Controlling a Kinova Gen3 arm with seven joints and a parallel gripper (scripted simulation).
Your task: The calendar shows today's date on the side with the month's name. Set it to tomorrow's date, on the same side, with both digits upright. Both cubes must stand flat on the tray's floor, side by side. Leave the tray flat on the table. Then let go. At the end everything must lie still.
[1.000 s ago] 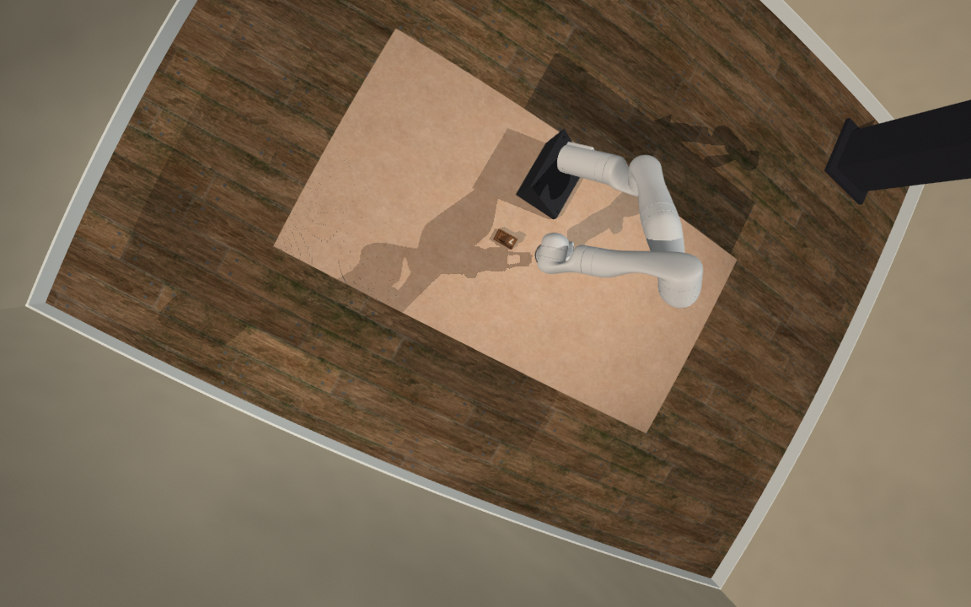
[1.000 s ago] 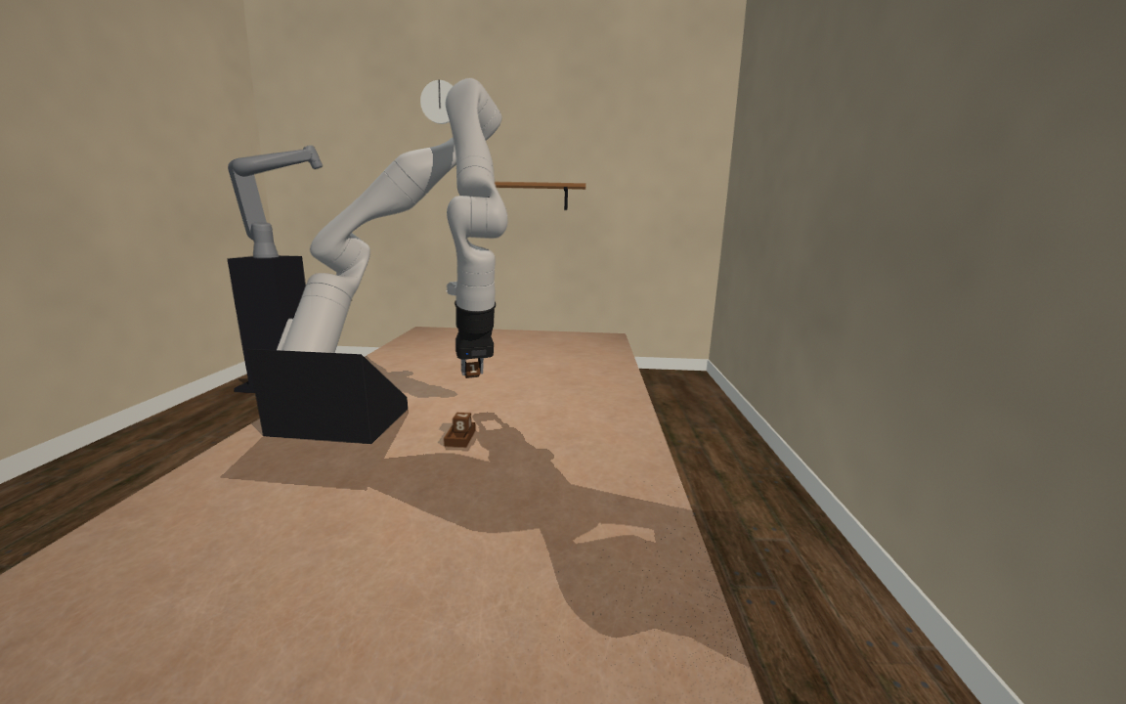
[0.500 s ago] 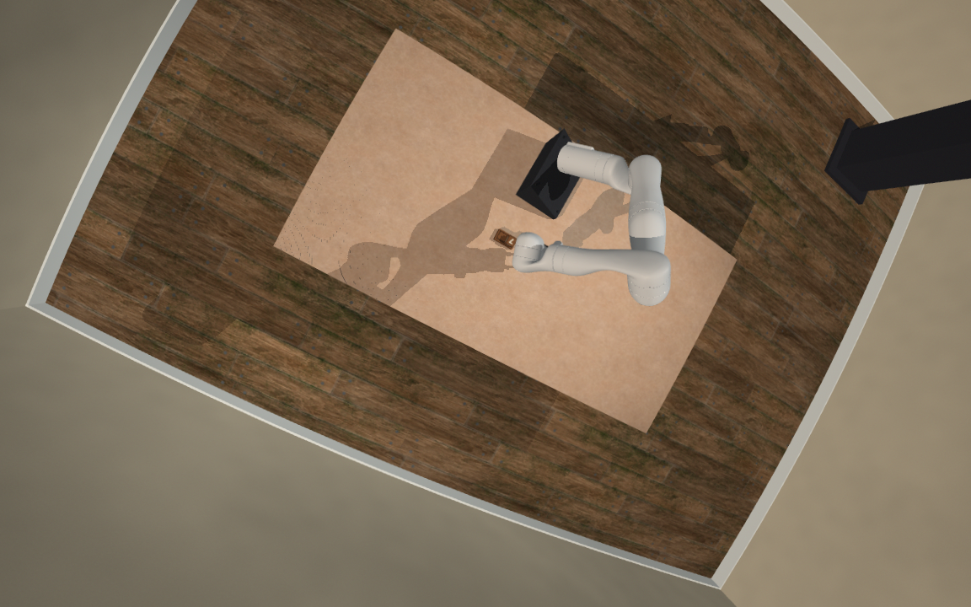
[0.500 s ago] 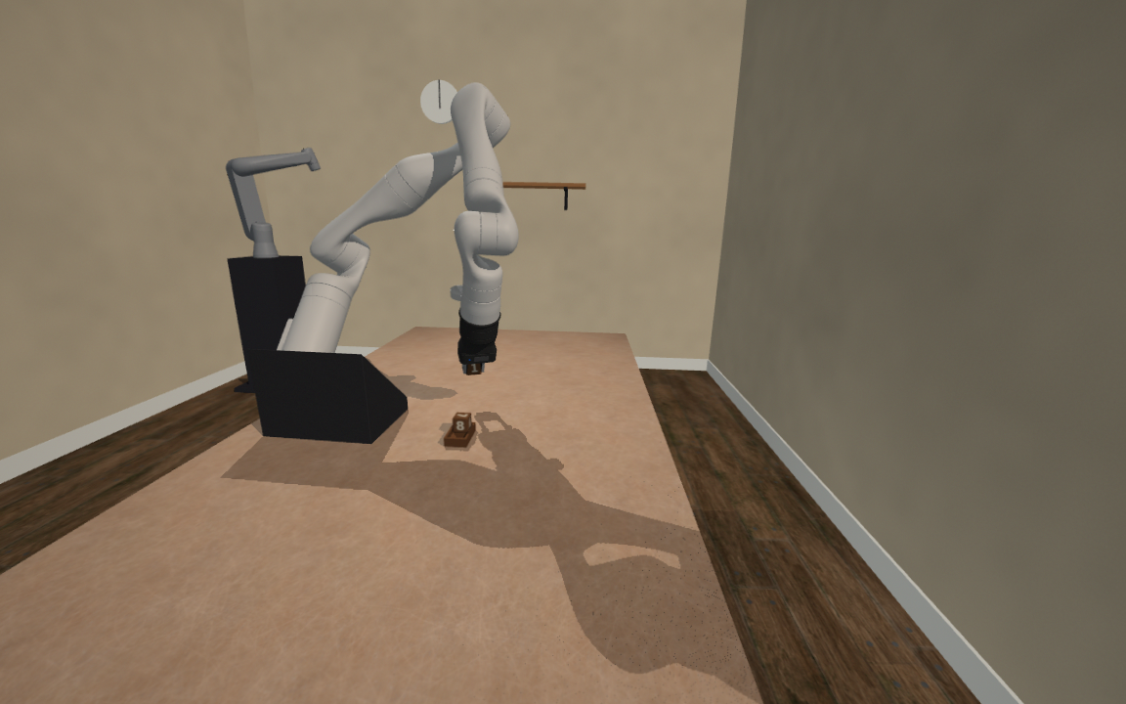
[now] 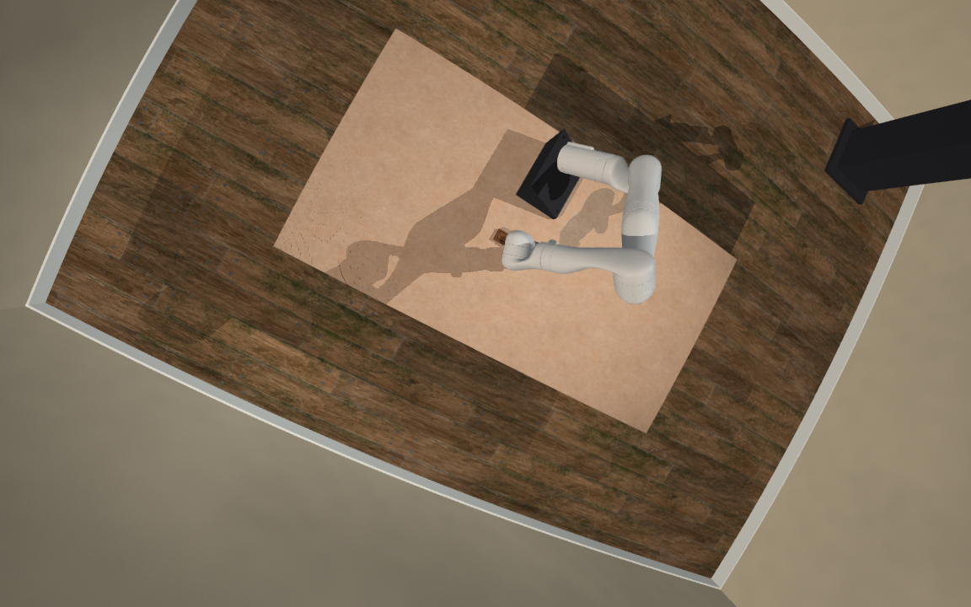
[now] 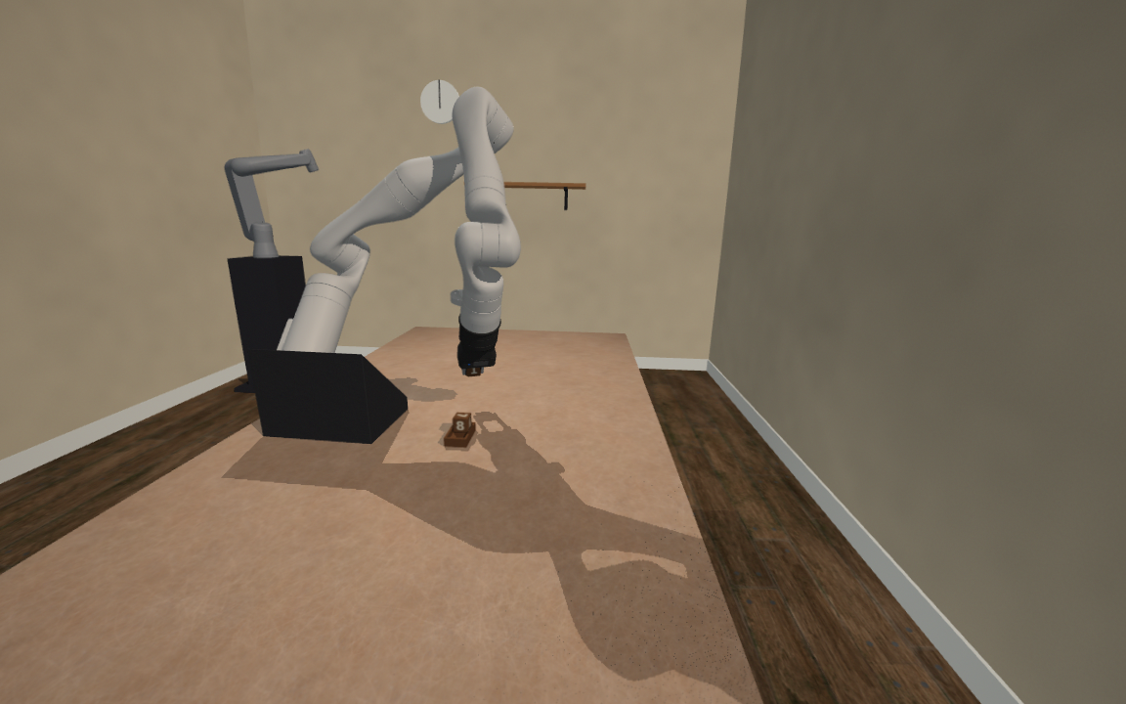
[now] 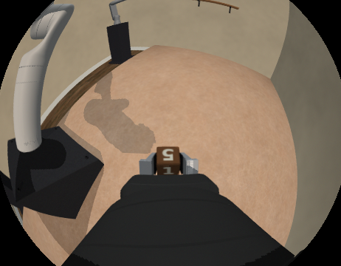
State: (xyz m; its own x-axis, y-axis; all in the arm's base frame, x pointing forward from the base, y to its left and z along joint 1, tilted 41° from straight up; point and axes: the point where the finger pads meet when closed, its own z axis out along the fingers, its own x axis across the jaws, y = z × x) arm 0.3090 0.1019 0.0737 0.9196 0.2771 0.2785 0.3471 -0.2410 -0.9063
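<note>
Right now the dark wooden tray is 150 mm to the right of my hand, 90 mm below it and 10 mm ahead of it. From my hand the other things lie so: brown cube (10 mm to the left, 10 mm below).
</note>
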